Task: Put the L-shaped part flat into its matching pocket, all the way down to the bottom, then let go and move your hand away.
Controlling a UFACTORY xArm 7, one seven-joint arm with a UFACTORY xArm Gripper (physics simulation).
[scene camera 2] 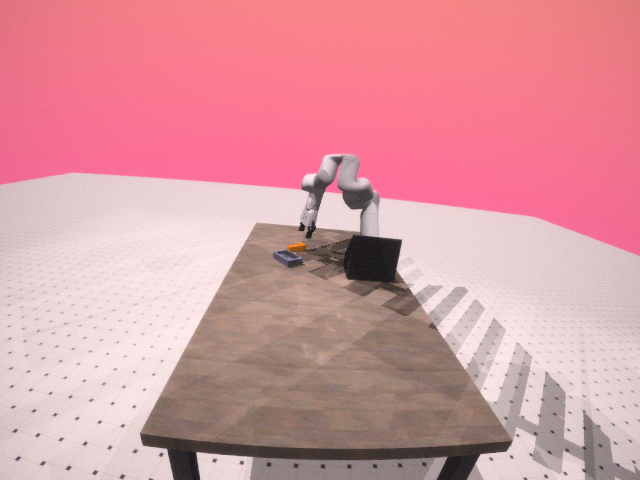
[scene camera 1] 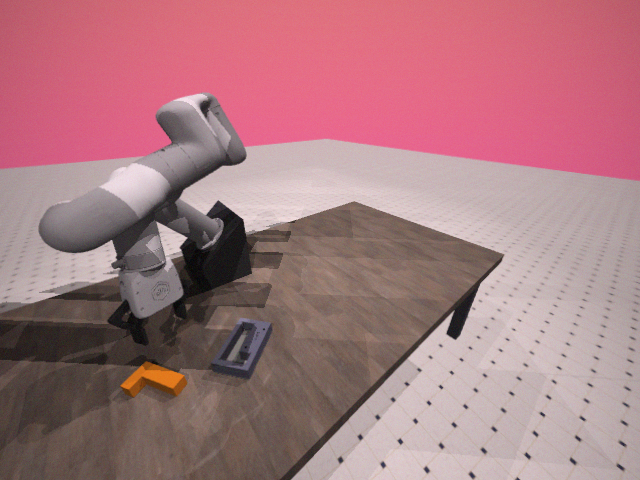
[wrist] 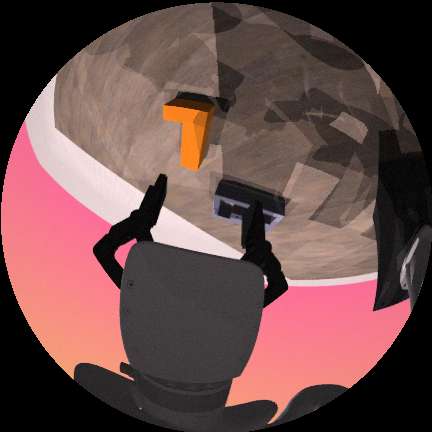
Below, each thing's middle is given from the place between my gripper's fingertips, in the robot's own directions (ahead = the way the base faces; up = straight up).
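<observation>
Offsets from my hand: the orange L-shaped part [scene camera 1: 171, 382], 5 cm to the right of it, 4 cm ahead of it and 10 cm below it; a blue-grey pocket block [scene camera 1: 238, 357], 15 cm to the left of it, 6 cm ahead of it and 9 cm below it.
</observation>
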